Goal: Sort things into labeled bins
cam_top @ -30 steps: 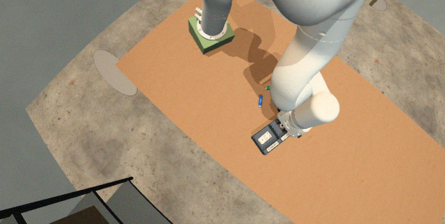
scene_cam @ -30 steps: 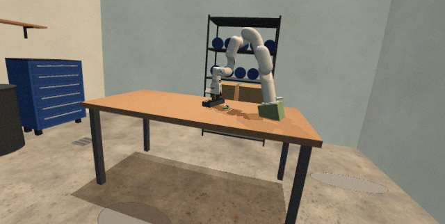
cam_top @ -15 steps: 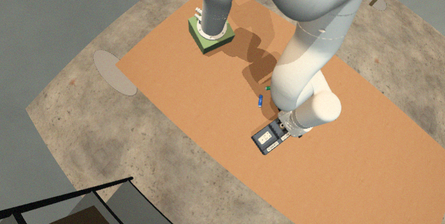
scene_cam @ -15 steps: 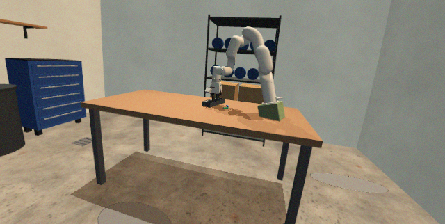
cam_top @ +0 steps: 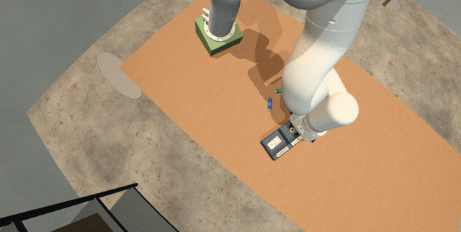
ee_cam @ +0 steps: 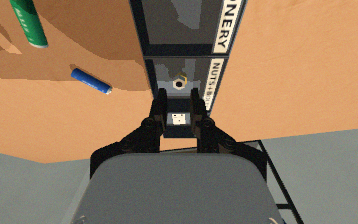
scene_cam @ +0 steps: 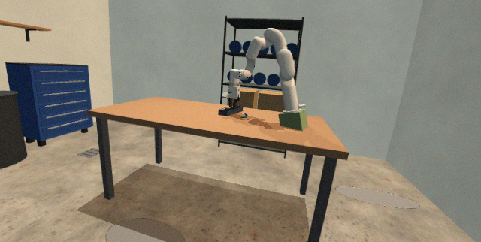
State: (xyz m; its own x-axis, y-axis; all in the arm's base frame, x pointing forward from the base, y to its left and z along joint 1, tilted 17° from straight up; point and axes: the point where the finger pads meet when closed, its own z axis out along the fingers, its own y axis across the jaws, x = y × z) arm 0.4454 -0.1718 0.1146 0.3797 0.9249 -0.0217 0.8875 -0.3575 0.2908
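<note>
The metal nut lies 50 mm below my hand. From my hand the other things lie so: dark three-part bin 10 mm ahead, 50 mm below; then white domino 30 mm behind, 70 mm to the right, 60 mm below; then brass nut 60 mm below.
</note>
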